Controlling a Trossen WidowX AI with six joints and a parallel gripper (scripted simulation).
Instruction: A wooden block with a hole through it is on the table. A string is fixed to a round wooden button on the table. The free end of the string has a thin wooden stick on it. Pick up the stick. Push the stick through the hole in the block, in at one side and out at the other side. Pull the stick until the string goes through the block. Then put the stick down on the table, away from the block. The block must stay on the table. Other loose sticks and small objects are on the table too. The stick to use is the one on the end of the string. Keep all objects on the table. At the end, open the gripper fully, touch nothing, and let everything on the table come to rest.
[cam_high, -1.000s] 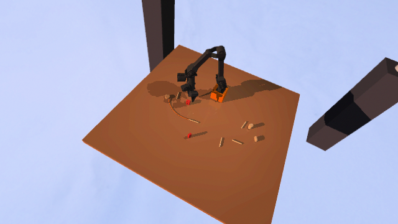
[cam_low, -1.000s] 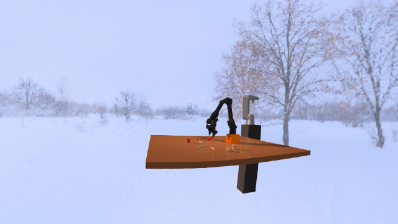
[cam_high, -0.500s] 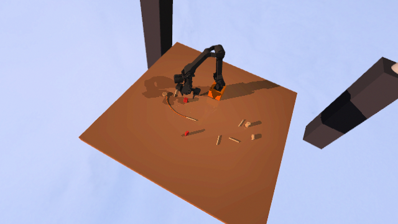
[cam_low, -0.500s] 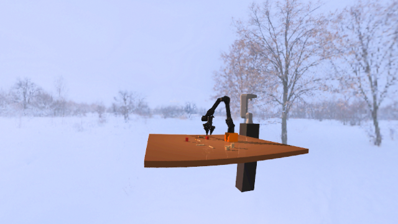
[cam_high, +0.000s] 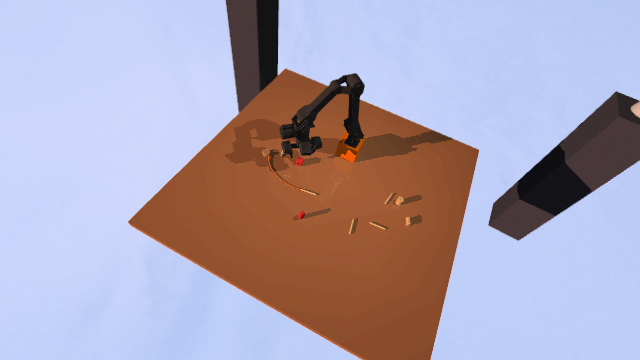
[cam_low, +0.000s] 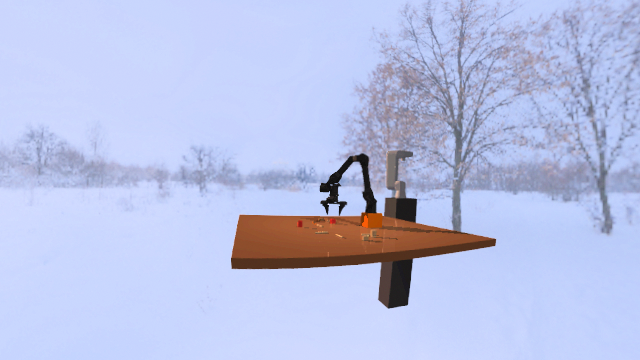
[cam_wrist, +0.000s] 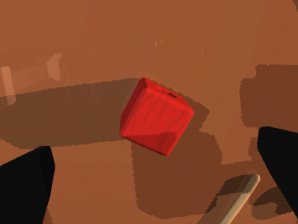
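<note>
Right now my gripper tip is 4 cm above the red block. The rest, counted from my gripper tip: thin wooden stick 13 cm ahead, 11 cm to the left, 5 cm below; then red object 26 cm ahead, 17 cm to the left, 4 cm below; then round wooden button 18 cm to the right, 5 cm below, 4 cm ahead.
</note>
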